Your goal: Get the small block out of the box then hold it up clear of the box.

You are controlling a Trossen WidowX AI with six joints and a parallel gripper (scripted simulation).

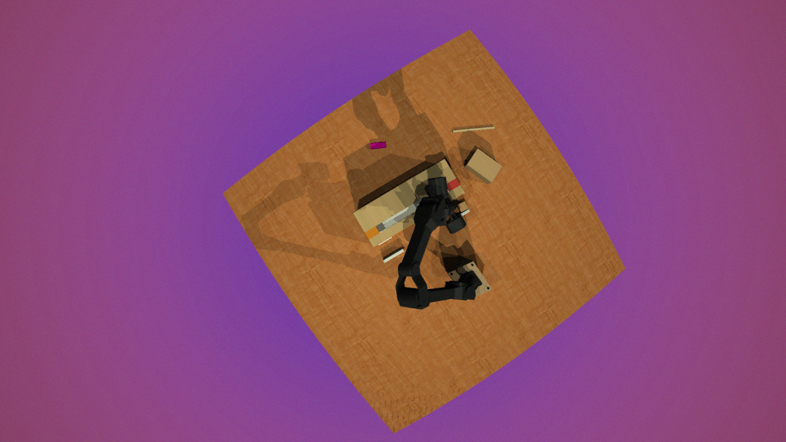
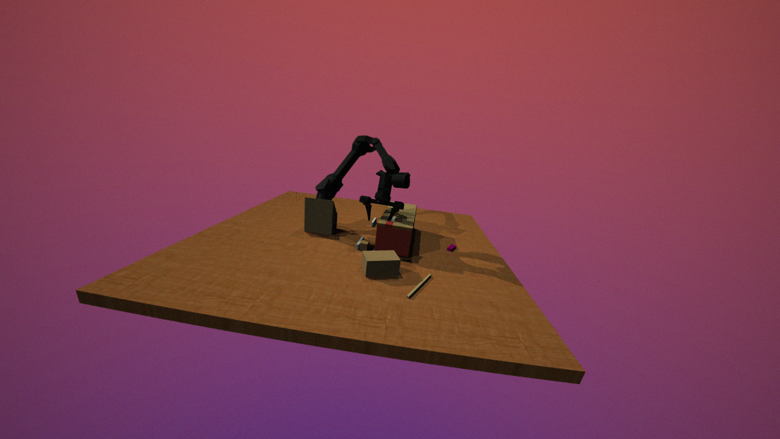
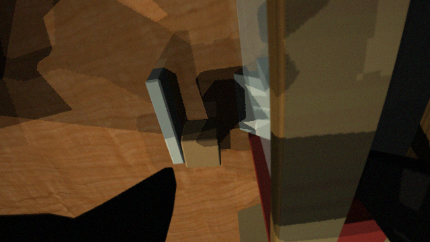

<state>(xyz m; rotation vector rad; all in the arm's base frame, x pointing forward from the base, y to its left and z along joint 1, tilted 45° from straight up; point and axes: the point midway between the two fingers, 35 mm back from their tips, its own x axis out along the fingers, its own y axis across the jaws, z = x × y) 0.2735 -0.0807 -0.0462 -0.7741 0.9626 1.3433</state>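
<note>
Right now my gripper tip is 90 mm above the brownish block, 50 mm to the left of it and 50 mm past it. Also, from my gripper tip: box: 120 mm to the left, 50 mm ahead, 40 mm below.
</note>
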